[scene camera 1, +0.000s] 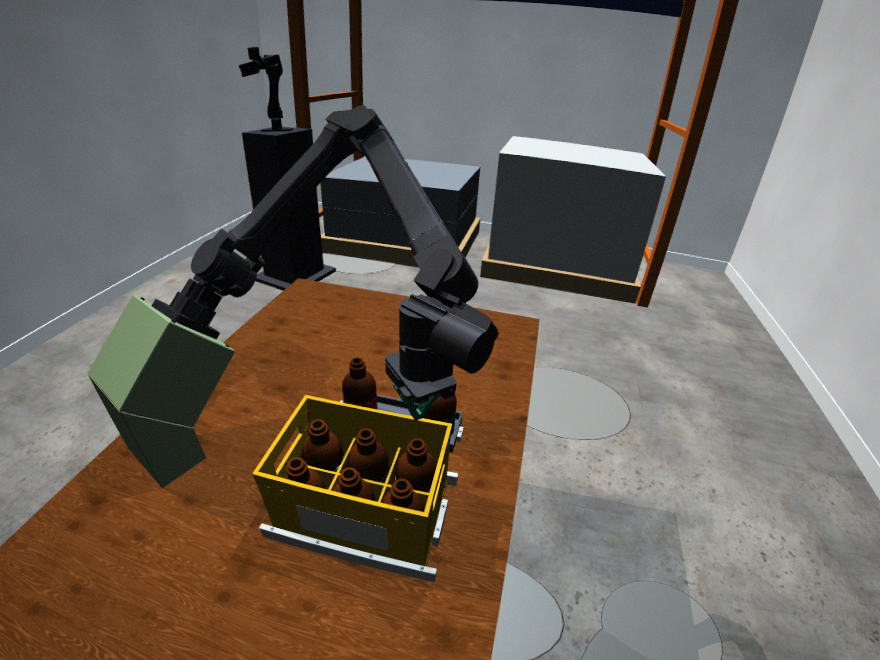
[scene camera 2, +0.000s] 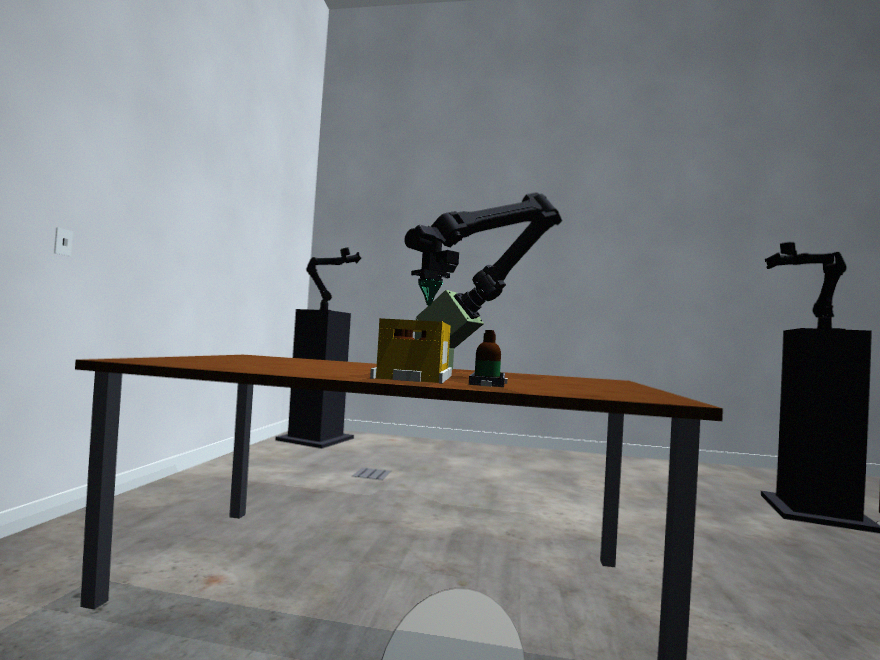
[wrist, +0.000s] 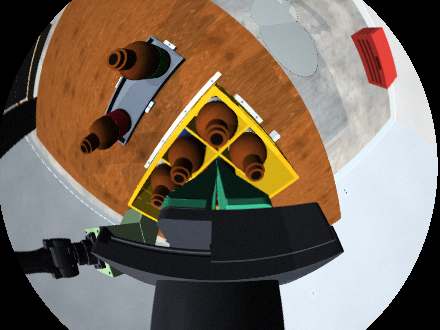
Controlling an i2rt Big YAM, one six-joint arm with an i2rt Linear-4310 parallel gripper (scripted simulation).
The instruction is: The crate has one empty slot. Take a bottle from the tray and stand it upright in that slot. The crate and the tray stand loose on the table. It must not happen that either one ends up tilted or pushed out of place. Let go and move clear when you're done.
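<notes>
Through scene camera 1 I see my gripper point(scene camera 1: 418, 418) and a crate point(scene camera 1: 398, 533). Scene camera 2 gives me the crate point(scene camera 2: 401, 354) again, together with my gripper point(scene camera 2: 428, 305). In the wrist view there is a grey tray point(wrist: 130, 95), and that view also has the crate point(wrist: 277, 176) and my gripper point(wrist: 217, 166).
</notes>
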